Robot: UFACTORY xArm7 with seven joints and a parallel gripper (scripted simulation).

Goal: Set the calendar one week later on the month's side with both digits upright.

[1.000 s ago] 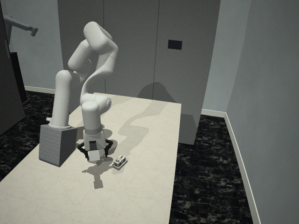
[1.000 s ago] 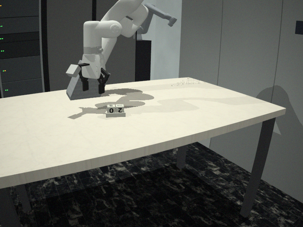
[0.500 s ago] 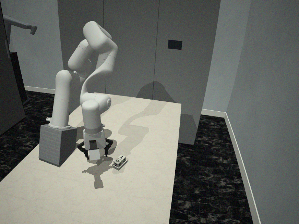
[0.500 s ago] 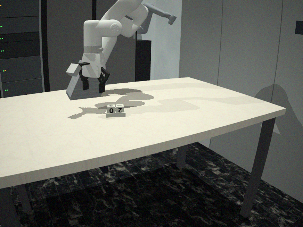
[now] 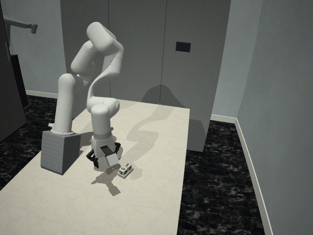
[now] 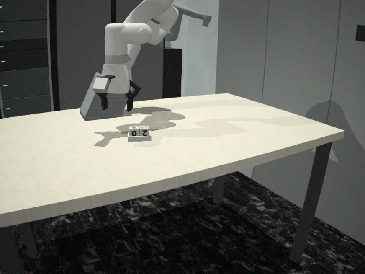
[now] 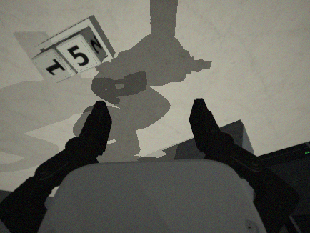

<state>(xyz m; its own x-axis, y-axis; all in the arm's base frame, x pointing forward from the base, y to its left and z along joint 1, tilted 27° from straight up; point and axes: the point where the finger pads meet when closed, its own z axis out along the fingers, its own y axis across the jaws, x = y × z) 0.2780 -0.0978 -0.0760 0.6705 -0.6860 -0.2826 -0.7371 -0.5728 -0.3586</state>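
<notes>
The digit cube lies 9 cm ahead of my hand, 7 cm below it and 5 cm to the left of it. Round my hand: tray 9 cm below, 9 cm ahead, 4 cm to the left.
</notes>
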